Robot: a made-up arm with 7 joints.
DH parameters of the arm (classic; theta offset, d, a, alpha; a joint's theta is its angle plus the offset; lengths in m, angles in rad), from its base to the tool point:
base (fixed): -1.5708 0.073 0 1.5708
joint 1: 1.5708 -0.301 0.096 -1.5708
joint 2: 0 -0.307 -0.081 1.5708
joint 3: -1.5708 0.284 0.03 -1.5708
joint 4: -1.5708 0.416 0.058 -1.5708
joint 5: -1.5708 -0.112 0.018 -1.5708
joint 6: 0 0.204 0.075 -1.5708
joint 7: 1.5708 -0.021 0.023 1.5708
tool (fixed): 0 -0.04 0 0
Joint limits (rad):
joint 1: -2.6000..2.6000
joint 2: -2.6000..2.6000
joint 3: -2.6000..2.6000
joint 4: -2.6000..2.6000
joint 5: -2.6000..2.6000
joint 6: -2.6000..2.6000
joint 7: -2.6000..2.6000
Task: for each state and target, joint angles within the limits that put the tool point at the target. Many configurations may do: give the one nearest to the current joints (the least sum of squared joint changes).
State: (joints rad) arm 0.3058 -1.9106 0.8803 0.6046 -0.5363 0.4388 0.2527
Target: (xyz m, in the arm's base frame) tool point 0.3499 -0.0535 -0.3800
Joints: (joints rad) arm 0.5888 -2.0771 1.0668 0.4446 -0.7843 0.3940 0.0766
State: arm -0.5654 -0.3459 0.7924 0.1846 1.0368 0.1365 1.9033
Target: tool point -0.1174 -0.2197 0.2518
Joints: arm -0.3364 0.2894 0.6428 -0.0037 1.4861 0.0800 1.7767
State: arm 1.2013 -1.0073 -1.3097 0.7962 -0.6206 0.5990 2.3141
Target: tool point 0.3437 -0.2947 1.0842
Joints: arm 1.7208 -1.3171 -1.5560 0.9324 -0.6484 0.5360 2.3026
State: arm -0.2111 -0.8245 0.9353 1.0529 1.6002 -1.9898 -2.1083
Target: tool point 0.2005 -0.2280 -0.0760
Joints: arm 0.3137 -1.5758 0.8172 1.0506 1.4873 -2.0293 -2.2592
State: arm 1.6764 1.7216 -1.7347 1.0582 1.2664 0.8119 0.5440
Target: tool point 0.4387 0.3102 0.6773
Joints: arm 1.2972 1.9743 -1.4113 0.7273 1.9120 0.7802 0.6841
